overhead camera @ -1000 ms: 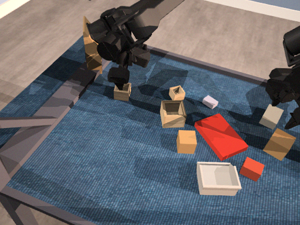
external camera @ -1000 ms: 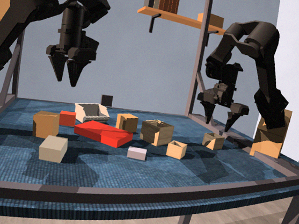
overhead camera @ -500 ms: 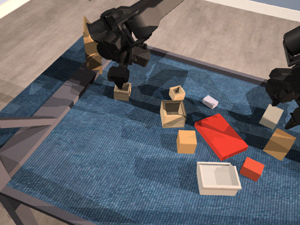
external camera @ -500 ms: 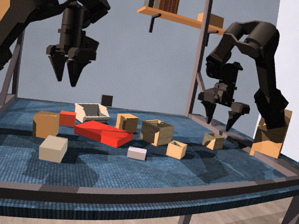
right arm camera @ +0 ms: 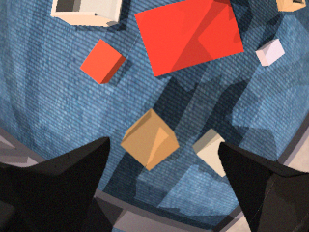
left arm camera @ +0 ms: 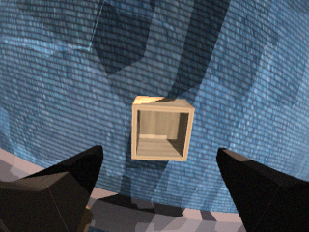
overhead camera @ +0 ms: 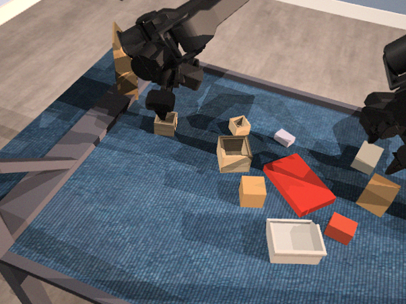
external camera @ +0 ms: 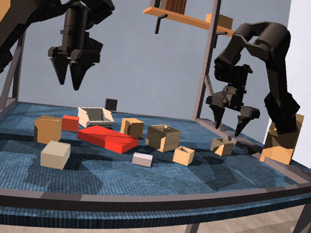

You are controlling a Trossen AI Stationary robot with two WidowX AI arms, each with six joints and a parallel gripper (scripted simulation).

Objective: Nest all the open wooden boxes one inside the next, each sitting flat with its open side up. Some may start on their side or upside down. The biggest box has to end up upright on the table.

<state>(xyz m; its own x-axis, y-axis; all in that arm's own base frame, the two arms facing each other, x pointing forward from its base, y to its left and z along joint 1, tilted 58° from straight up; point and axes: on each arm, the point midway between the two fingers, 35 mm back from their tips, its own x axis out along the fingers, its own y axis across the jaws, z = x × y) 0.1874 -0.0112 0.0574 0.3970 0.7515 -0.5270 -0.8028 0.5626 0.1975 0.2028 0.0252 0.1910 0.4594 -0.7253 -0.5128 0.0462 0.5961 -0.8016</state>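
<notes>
Now: the flat red block 4 cm behind my right hand, 13 cm to the left of it and 17 cm below it. Also, from my right hand: beige block: 14 cm ahead, 16 cm below; red cube: 11 cm behind, 1 cm to the left, 16 cm below; lavender block: 9 cm ahead, 21 cm to the left, 17 cm below.
</notes>
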